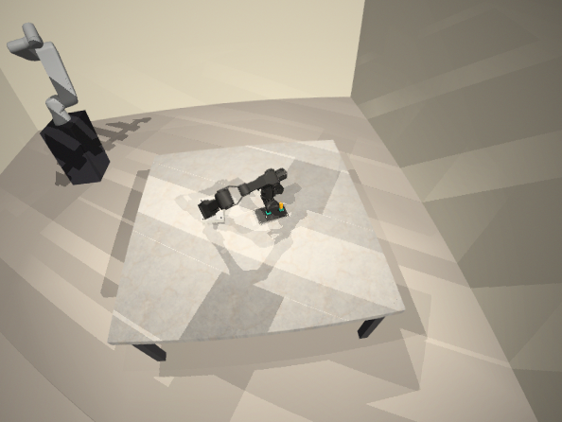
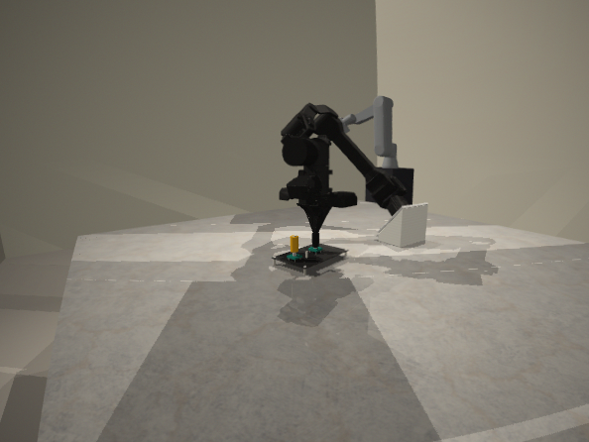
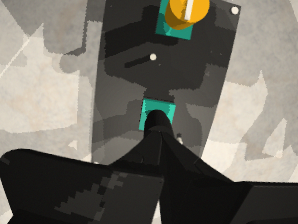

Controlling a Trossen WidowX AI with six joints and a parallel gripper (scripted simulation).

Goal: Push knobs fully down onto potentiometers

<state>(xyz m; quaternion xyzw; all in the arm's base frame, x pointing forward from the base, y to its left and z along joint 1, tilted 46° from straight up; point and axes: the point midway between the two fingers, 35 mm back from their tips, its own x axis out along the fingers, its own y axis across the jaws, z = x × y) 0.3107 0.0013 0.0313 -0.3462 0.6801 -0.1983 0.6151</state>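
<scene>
Right now the black knob is 20 mm below my gripper tip. Also, from my gripper tip: green potentiometer: 20 mm below; orange knob: 70 mm ahead, 20 mm to the left, 10 mm below.
</scene>
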